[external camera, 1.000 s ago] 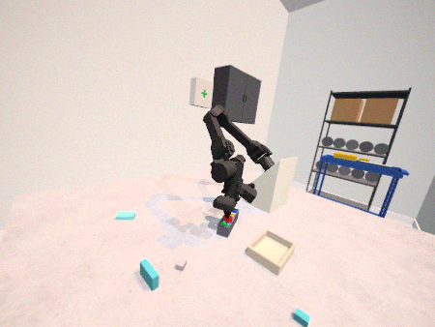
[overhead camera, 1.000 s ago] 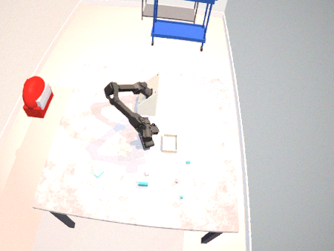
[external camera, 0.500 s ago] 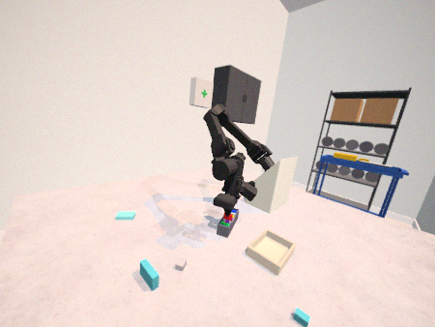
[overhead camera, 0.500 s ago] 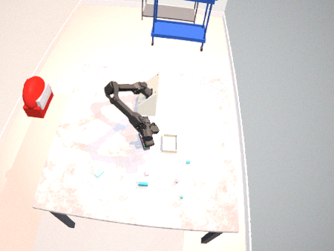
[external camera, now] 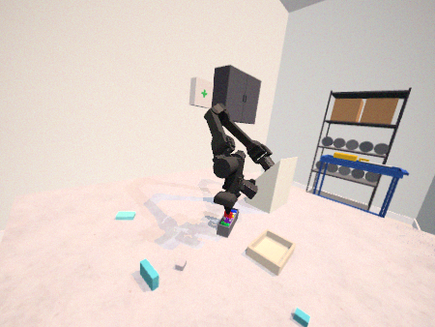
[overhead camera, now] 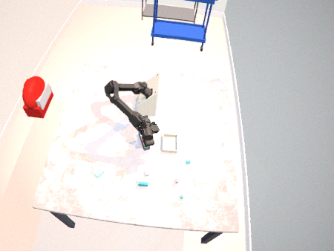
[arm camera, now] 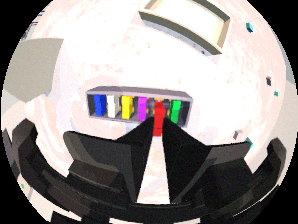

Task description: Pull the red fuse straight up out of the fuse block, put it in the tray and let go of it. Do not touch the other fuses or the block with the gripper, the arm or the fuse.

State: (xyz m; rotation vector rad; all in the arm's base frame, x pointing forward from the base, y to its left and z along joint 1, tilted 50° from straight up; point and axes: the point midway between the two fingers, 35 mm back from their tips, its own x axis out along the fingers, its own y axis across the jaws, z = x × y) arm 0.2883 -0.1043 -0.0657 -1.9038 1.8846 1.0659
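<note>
Now: gripper tip 170 mm to the right of the shallow beige tray, 60 mm above it and 10 mm past it.
</note>
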